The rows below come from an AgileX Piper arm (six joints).
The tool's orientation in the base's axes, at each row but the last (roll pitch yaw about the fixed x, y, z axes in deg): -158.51, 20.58, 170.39; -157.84, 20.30, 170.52; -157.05, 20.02, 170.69; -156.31, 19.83, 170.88; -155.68, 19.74, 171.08; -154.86, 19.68, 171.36; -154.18, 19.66, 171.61
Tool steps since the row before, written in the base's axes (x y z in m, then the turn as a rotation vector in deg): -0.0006, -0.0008, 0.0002, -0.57, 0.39, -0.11; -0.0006, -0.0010, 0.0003, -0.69, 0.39, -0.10; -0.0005, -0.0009, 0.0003, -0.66, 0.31, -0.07; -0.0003, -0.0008, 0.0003, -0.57, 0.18, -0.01; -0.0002, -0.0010, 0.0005, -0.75, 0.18, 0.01; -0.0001, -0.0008, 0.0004, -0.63, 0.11, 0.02; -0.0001, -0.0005, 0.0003, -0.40, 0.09, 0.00
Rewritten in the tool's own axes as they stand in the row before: 0.0004, -0.0010, 0.0000, 0.63, 0.23, -0.22; 0.0003, -0.0012, 0.0000, 0.73, 0.19, -0.25; 0.0002, -0.0010, 0.0000, 0.68, 0.12, -0.24; 0.0001, -0.0009, 0.0000, 0.56, 0.00, -0.21; -0.0001, -0.0011, 0.0000, 0.72, -0.05, -0.27; -0.0002, -0.0009, 0.0000, 0.60, -0.09, -0.22; -0.0001, -0.0006, 0.0000, 0.39, -0.03, -0.14
